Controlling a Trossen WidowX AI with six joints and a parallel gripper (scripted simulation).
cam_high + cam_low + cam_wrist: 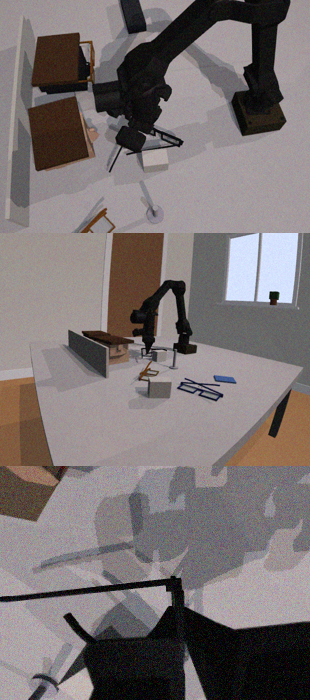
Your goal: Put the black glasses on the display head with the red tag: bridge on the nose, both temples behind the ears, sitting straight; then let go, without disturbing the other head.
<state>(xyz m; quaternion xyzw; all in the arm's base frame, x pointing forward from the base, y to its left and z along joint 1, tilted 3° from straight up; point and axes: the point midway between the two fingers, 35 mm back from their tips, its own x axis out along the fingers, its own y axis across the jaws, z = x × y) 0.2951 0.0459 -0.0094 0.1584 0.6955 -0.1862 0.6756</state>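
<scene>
The post stand lies 22 cm to the left of my gripper tip and 2 cm behind it. From my gripper tip the other things lie so: wall panel (33 cm ahead, 6 cm to the right, 3 cm above); dark head (21 cm ahead, 19 cm to the right, 4 cm above); peach head (18 cm ahead, 4 cm above, 3 cm to the left).
</scene>
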